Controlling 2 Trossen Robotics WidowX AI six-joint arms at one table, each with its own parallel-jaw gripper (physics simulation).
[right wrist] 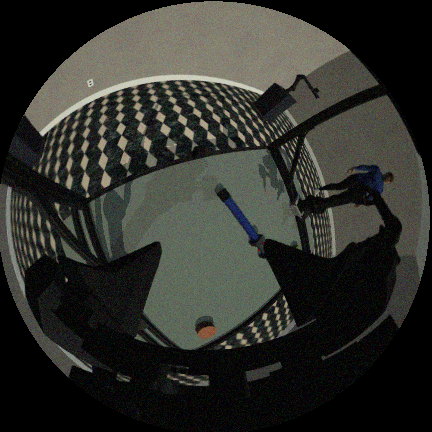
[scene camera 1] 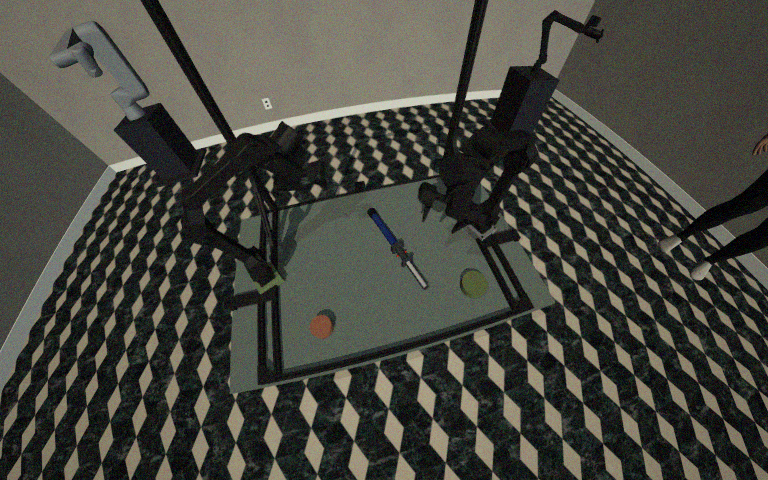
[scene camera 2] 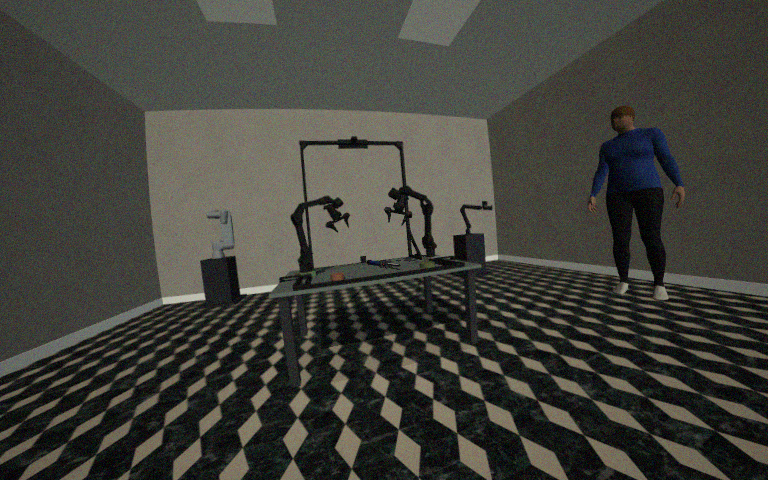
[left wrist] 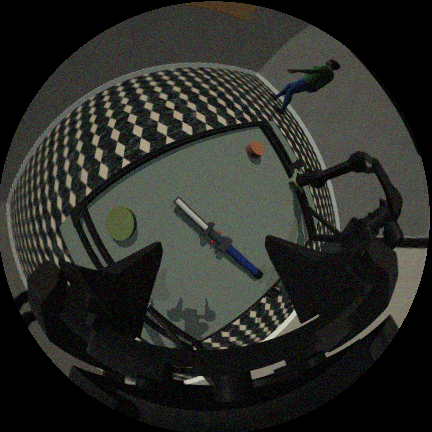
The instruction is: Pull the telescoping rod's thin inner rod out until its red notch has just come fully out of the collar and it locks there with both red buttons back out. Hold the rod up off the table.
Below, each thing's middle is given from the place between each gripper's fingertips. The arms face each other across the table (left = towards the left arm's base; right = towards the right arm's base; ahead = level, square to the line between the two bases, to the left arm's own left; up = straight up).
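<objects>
Left gripper: 27 cm above the telescoping rod (scene camera 1: 396, 247), 9 cm to the left of it, 13 cm past it.
Telescoping rod: 27 cm below my right hand, 24 cm to the left of it, 14 cm ahead of it.
</objects>
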